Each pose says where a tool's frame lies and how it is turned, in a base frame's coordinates. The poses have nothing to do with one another.
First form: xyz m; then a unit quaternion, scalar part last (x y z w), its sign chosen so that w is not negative.
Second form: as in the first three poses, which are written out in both.
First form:
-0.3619 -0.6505 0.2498 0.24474 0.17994 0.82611 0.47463
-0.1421 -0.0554 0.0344 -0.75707 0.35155 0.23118 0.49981
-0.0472 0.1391 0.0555 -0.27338 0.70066 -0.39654 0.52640
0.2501 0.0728 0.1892 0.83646 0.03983 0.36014 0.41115
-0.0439 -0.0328 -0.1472 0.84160 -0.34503 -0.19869 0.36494
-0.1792 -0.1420 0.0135 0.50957 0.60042 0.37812 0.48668
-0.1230 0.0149 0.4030 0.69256 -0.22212 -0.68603 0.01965
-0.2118 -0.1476 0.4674 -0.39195 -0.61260 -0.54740 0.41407
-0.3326 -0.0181 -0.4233 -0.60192 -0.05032 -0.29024 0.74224
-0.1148 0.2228 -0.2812 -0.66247 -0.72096 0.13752 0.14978
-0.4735 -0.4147 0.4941 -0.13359 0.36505 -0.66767 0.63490
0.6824 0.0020 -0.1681 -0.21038 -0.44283 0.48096 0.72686
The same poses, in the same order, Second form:
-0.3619 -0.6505 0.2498 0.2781 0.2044 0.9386 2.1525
-0.1421 -0.0554 0.0344 -0.8741 0.4059 0.2669 2.0948
-0.0472 0.1391 0.0555 -0.3215 0.8241 -0.4664 2.0329
0.2501 0.0728 0.1892 0.9176 0.0437 0.3951 2.2942
-0.0439 -0.0328 -0.1472 0.9039 -0.3706 -0.2134 2.3945
-0.1792 -0.1420 0.0135 0.5833 0.6873 0.4328 2.1250
-0.1230 0.0149 0.4030 0.6927 -0.2222 -0.6862 3.1023
-0.2118 -0.1476 0.4674 -0.4306 -0.6730 -0.6014 2.2878
-0.3326 -0.0181 -0.4233 -0.8982 -0.0751 -0.4331 1.4688
-0.1148 0.2228 -0.2812 -0.6700 -0.7292 0.1391 2.8409
-0.4735 -0.4147 0.4941 -0.1729 0.4725 -0.8642 1.7658
0.6824 0.0020 -0.1681 -0.3063 -0.6448 0.7003 1.5141

